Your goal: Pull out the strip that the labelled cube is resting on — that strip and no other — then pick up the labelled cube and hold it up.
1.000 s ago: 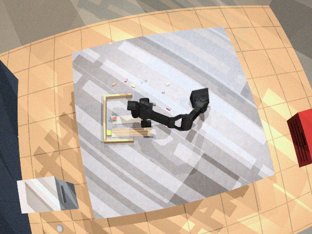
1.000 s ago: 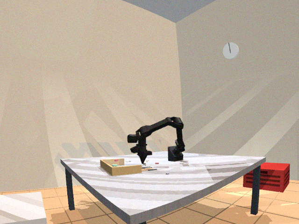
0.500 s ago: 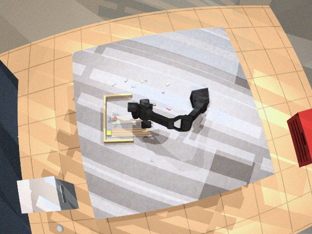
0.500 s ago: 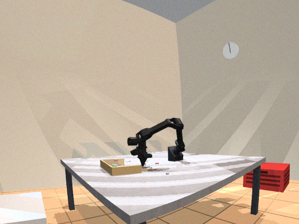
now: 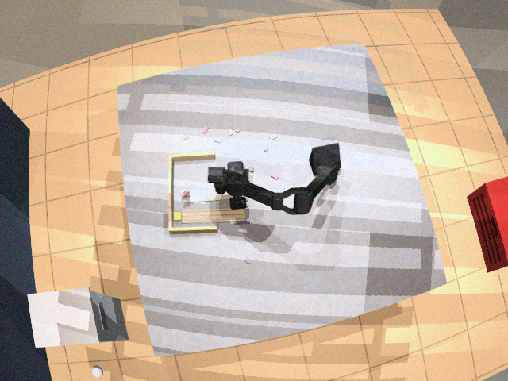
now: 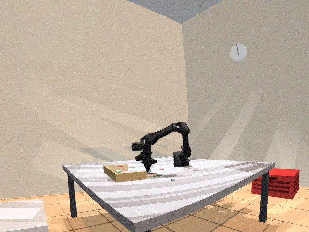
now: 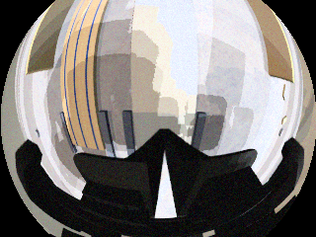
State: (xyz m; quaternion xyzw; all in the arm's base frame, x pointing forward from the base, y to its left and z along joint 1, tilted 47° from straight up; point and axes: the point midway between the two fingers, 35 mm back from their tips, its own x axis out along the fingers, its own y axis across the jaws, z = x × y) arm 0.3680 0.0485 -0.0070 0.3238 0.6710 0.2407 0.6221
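Now: gripper tip 100 mm short of the pale strip and 10 mm to the left of it. The rest, counted from my gripper tip: labelled cube: 210 mm ahead, 30 mm to the right, 10 mm above.
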